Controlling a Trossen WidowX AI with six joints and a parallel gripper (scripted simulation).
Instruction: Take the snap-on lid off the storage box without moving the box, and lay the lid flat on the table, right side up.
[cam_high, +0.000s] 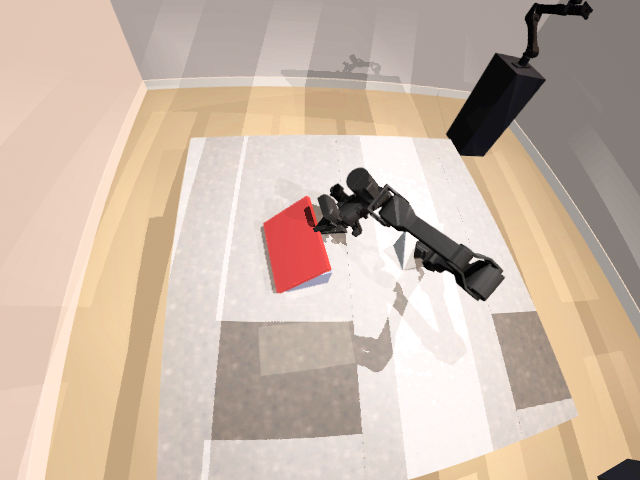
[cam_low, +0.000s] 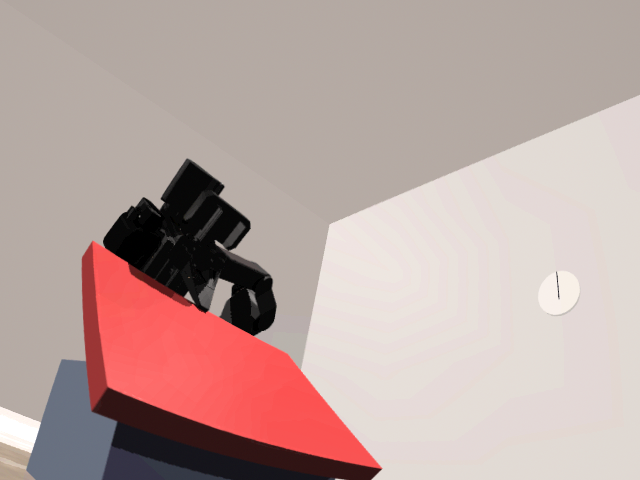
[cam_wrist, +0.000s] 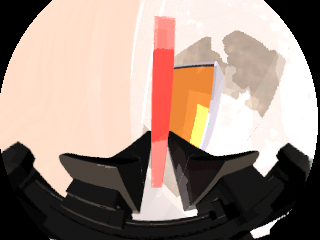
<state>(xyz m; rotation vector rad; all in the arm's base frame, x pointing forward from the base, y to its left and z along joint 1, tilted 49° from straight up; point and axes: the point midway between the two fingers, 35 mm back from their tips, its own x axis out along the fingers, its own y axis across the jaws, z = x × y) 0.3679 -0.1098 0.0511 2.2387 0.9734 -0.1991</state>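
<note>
Right now my gripper tip is 7 cm short of the red lid, 5 cm above it and 1 cm to the right of it. From my gripper tip the other things lie so: storage box (13 cm below, 4 cm ahead).
</note>
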